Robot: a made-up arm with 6 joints. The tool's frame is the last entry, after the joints. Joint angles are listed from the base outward.
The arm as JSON. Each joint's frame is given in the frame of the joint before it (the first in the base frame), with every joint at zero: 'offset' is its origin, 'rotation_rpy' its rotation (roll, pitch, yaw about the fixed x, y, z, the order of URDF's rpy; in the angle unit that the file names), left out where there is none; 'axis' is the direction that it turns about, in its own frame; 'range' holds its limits. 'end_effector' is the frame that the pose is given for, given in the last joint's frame.
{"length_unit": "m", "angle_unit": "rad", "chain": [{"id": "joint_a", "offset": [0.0, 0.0, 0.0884], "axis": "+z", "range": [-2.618, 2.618]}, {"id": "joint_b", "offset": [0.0, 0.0, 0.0], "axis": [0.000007, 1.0, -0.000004], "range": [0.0, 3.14]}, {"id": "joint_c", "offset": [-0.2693, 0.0, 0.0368], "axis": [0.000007, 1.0, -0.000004], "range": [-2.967, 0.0]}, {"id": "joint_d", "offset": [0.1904, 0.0, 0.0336], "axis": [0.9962, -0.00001, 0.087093], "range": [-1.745, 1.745]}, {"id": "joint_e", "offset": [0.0, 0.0, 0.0], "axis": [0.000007, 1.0, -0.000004], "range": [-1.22, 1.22]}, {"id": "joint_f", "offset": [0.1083, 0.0, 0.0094], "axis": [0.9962, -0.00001, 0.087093], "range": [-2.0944, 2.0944]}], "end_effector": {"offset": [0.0, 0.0, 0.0], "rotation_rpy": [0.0, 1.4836, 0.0]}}
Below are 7 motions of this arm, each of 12 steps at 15 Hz.
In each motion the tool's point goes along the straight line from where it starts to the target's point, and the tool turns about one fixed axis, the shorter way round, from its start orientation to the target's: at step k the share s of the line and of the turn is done. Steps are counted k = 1, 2, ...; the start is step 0. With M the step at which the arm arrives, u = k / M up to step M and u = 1 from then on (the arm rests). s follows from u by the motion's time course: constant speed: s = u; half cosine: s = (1 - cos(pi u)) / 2; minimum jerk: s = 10 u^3 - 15 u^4 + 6 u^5.
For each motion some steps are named. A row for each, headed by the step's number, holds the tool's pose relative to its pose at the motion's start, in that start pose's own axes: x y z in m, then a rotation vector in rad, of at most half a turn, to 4 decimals.
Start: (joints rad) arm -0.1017 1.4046 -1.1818 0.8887 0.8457 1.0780
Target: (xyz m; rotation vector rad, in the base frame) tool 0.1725 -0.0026 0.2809 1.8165 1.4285 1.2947
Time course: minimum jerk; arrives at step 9
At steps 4, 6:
4: -0.0085 -0.0225 -0.0273 -0.1356 -0.1106 -0.0075
6: -0.0169 -0.0448 -0.0544 -0.2702 -0.2203 -0.0149

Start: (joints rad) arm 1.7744 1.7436 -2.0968 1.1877 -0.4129 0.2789
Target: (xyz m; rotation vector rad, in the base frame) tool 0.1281 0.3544 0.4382 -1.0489 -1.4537 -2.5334
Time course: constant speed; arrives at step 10
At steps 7, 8, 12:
7: -0.1083 -0.0472 0.0112 0.0552 -0.2635 0.2620
8: -0.1238 -0.0540 0.0128 0.0631 -0.3011 0.2994
12: -0.1547 -0.0675 0.0160 0.0789 -0.3764 0.3742

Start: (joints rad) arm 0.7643 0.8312 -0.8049 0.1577 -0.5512 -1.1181
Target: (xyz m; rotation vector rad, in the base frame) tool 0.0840 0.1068 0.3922 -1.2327 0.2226 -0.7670
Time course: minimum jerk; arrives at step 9
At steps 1, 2, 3, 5, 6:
1: -0.0002 0.0003 0.0000 -0.0035 -0.0024 -0.0088
2: -0.0012 0.0020 -0.0001 -0.0229 -0.0160 -0.0584
3: -0.0033 0.0056 -0.0002 -0.0629 -0.0438 -0.1603
5: -0.0096 0.0160 -0.0006 -0.1807 -0.1260 -0.4607
6: -0.0125 0.0210 -0.0008 -0.2367 -0.1650 -0.6034

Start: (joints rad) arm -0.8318 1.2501 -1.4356 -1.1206 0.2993 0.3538
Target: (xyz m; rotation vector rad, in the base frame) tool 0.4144 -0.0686 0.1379 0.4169 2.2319 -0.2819
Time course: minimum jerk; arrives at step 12
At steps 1, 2, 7, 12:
1: 0.0001 0.0022 -0.0001 -0.0046 0.0024 0.0020
2: 0.0010 0.0151 -0.0009 -0.0321 0.0171 0.0140
7: 0.0185 0.2782 -0.0171 -0.5917 0.3142 0.2571
12: 0.0284 0.4258 -0.0261 -0.9056 0.4810 0.3934

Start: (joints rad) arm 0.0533 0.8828 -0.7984 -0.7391 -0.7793 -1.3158
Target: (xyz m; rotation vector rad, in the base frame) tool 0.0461 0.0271 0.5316 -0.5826 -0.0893 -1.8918
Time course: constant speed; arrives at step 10
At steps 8, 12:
8: 0.0640 -0.1121 0.0020 0.3123 0.2841 -0.2990
12: 0.0800 -0.1401 0.0025 0.3904 0.3552 -0.3737

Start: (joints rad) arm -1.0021 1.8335 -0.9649 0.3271 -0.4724 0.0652
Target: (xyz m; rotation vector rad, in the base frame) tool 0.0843 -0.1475 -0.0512 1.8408 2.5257 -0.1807
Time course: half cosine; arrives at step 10
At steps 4, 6, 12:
4: 0.0895 -0.0363 -0.0349 0.1106 0.3928 -0.0828
6: 0.1695 -0.0687 -0.0660 0.2095 0.7441 -0.1569
12: 0.2590 -0.1049 -0.1009 0.3201 1.1368 -0.2397

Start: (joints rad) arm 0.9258 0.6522 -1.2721 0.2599 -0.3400 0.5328
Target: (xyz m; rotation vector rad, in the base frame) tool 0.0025 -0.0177 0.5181 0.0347 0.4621 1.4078
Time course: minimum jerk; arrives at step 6
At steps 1, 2, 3, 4, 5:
1: -0.0004 0.0002 0.0000 -0.0018 -0.0042 -0.0084
2: -0.0024 0.0014 -0.0001 -0.0107 -0.0245 -0.0496
3: -0.0058 0.0033 -0.0003 -0.0255 -0.0585 -0.1181
4: -0.0092 0.0053 -0.0005 -0.0404 -0.0924 -0.1866
5: -0.0112 0.0065 -0.0006 -0.0493 -0.1128 -0.2277

